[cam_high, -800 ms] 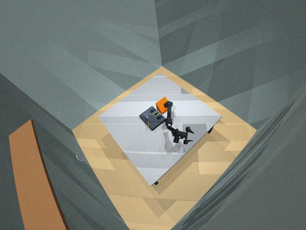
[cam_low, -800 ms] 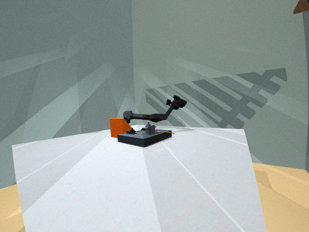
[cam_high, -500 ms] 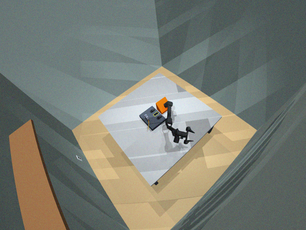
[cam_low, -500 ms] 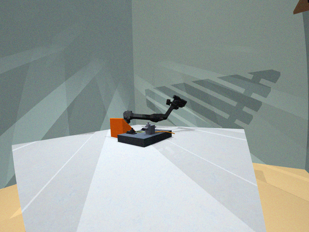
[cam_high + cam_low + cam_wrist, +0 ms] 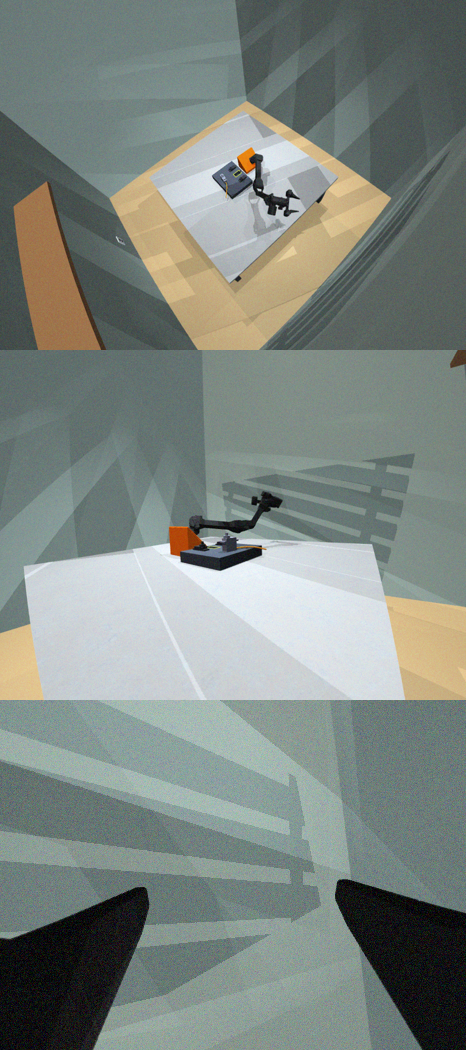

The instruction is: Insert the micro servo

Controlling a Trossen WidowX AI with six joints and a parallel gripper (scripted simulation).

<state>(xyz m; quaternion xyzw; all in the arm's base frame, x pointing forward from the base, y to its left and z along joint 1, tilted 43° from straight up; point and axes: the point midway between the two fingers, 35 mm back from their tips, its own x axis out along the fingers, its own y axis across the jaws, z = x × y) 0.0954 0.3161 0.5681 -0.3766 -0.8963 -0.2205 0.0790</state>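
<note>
The dark grey deck is 240 mm ahead of my gripper tip, 620 mm to the right of it and 250 mm below it.
</note>
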